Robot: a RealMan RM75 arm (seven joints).
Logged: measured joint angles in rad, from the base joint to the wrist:
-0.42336, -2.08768, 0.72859, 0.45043, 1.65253, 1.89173, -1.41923
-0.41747, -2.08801, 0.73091, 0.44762, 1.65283, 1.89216, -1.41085
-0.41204, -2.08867, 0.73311, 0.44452, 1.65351, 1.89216, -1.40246
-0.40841, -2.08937, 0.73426, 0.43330, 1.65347, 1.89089, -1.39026
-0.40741, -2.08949, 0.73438, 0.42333, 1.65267, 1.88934, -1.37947
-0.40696, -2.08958, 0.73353, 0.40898, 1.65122, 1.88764, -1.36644
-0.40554, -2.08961, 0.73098, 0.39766, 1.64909, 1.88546, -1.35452
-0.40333, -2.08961, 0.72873, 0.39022, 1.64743, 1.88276, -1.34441
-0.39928, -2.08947, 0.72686, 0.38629, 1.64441, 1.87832, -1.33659
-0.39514, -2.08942, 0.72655, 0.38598, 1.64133, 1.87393, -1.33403
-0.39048, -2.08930, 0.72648, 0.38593, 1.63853, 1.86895, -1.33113
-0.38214, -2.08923, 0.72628, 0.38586, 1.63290, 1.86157, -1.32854
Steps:
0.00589, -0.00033, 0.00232, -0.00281, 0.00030, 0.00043, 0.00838
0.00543, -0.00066, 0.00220, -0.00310, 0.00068, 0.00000, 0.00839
0.00363, -0.00070, 0.00115, -0.01122, -0.00004, -0.00127, 0.01220
0.00100, -0.00012, 0.00012, -0.00997, -0.00080, -0.00155, 0.01079
0.00045, -0.00009, -0.00085, -0.01435, -0.00145, -0.00170, 0.01303
0.00142, -0.00003, -0.00255, -0.01132, -0.00213, -0.00218, 0.01192
0.00221, 0.00000, -0.00225, -0.00744, -0.00166, -0.00270, 0.01011
0.00405, 0.00014, -0.00187, -0.00393, -0.00302, -0.00444, 0.00782
0.00414, 0.00005, -0.00031, -0.00031, -0.00308, -0.00439, 0.00256
0.00466, 0.00012, -0.00007, -0.00005, -0.00280, -0.00498, 0.00290
0.00834, 0.00007, -0.00020, -0.00007, -0.00563, -0.00738, 0.00259

